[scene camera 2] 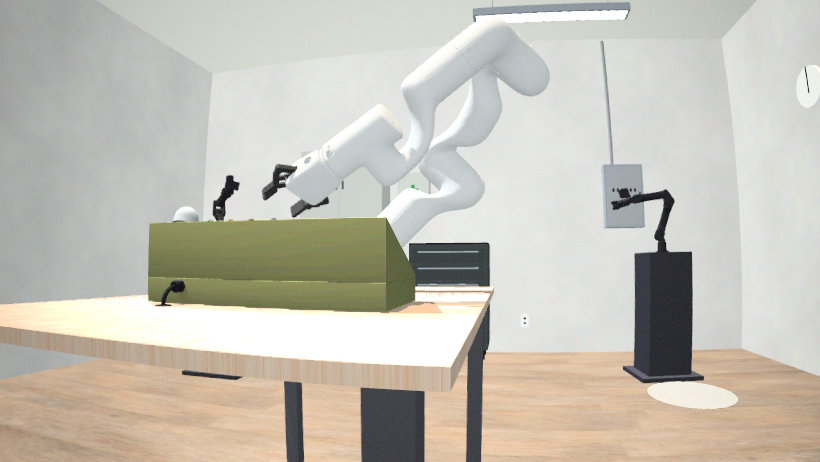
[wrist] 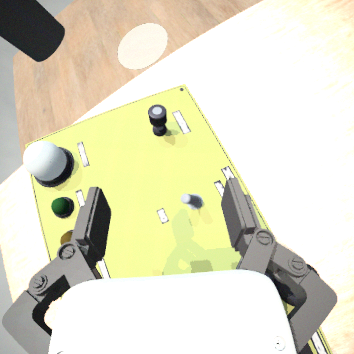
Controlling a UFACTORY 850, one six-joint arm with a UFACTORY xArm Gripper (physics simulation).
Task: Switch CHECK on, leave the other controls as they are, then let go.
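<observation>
The CHECK switch is a small grey lever [wrist: 191, 201] on the yellow-green panel [wrist: 125, 165] [scene camera 2: 269, 246]. Its tip leans left, toward the small ON label [wrist: 162, 216], and away from the OFF label [wrist: 220, 188]; the print is blurred. My gripper [wrist: 164, 194] [scene camera 2: 281, 203] is open and empty, above the panel. In the wrist view the lever shows between the spread fingers, nearer the right one, with no finger seen touching it. In the scene view the panel's sloping face is hidden.
A black knob [wrist: 158, 119], a white dome [wrist: 46, 161], a green button [wrist: 62, 206] and a partly hidden amber button [wrist: 67, 237] are on the panel. The panel box stands on a wooden table [scene camera 2: 241, 338]. A black jointed arm [scene camera 2: 664, 215] stands on a dark pedestal [scene camera 2: 662, 315].
</observation>
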